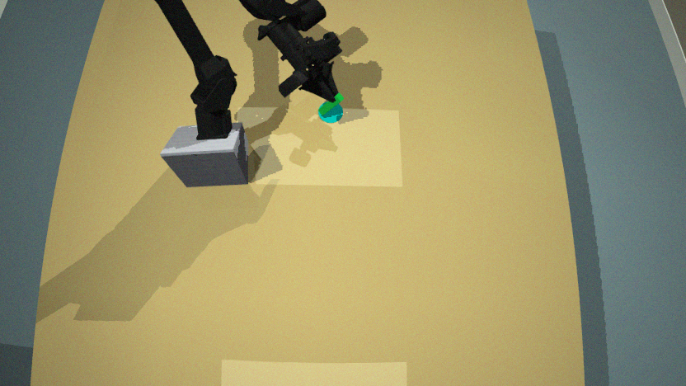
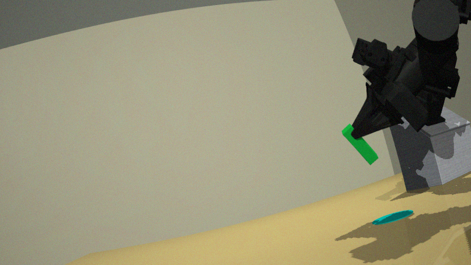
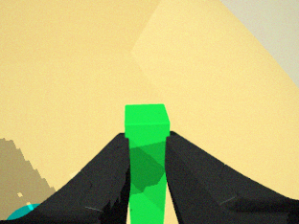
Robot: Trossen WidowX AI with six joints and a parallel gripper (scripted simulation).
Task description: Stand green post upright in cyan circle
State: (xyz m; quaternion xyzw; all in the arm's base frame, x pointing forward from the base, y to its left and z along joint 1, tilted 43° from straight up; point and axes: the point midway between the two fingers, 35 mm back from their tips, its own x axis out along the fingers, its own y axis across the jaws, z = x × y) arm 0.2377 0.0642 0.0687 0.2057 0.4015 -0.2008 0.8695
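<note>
The cyan circle lies 1 cm behind my gripper tip, 4 cm to the left of it and 13 cm below it. Also, from my gripper tip: green post 1 cm behind, 2 cm below.
</note>
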